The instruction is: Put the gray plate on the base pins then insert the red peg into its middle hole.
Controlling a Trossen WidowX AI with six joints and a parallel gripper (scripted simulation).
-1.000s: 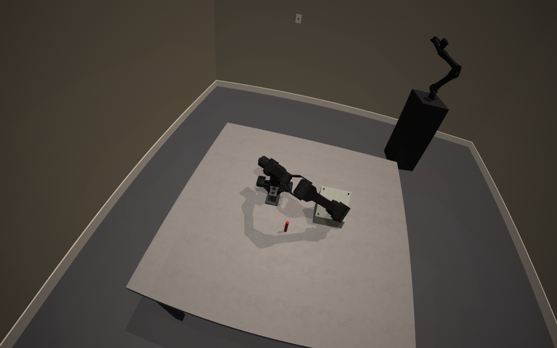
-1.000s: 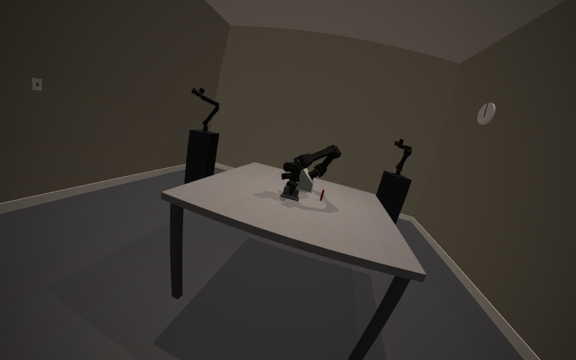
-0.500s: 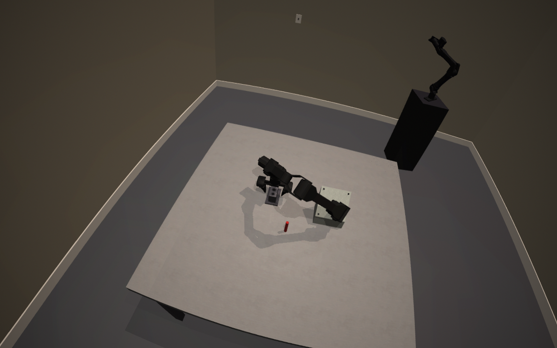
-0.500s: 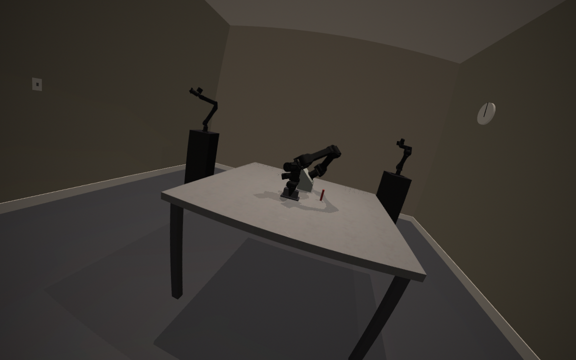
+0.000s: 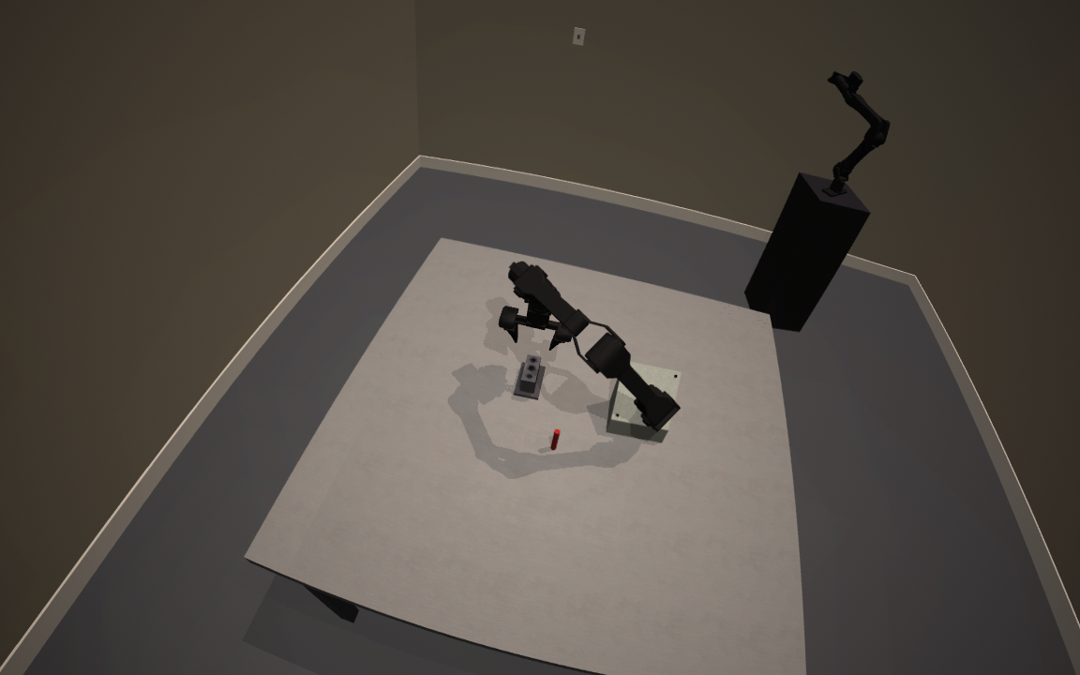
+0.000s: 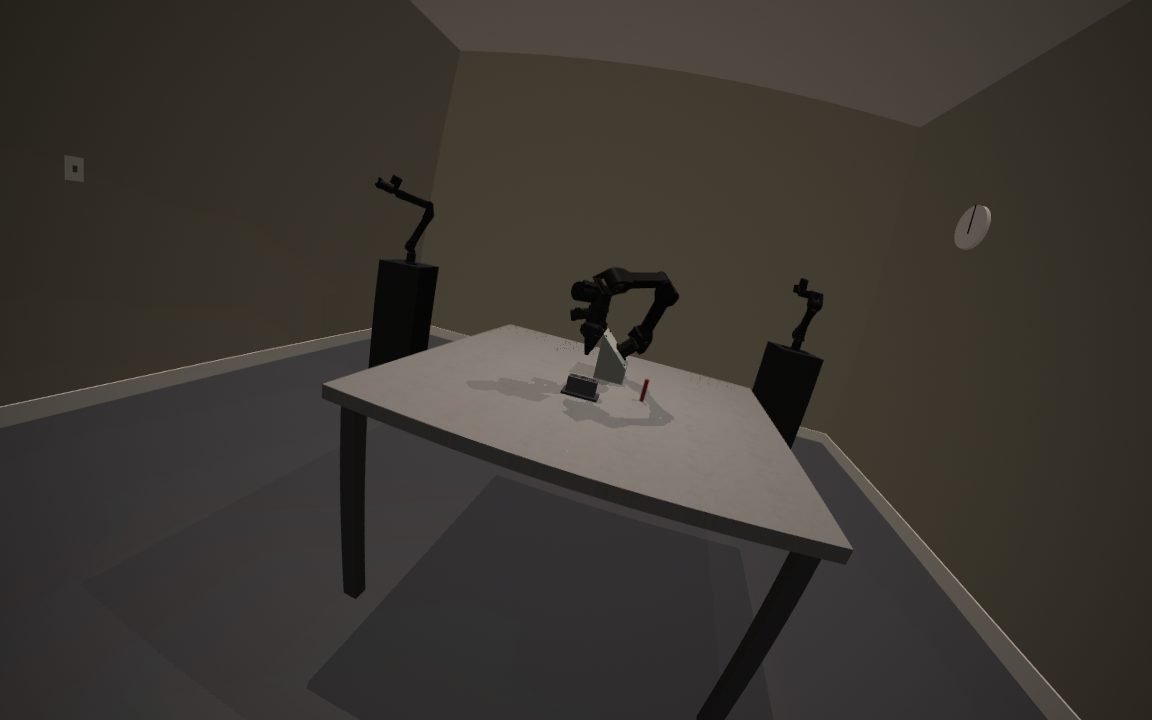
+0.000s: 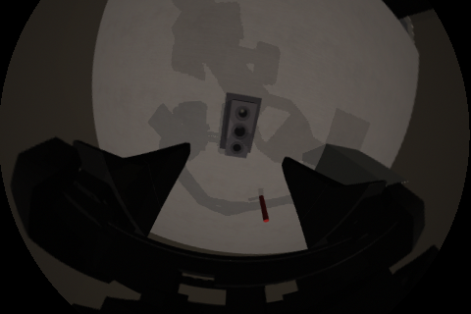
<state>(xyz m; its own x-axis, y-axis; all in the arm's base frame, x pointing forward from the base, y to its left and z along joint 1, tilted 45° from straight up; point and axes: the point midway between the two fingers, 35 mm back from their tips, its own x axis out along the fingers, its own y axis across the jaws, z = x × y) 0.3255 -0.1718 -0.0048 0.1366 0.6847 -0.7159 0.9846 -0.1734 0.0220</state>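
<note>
Now: the red peg 220 mm to the left of my gripper tip, 110 mm below it and 80 mm behind it. Also, from my gripper tip: dark base 140 mm below; gray plate 100 mm below.
</note>
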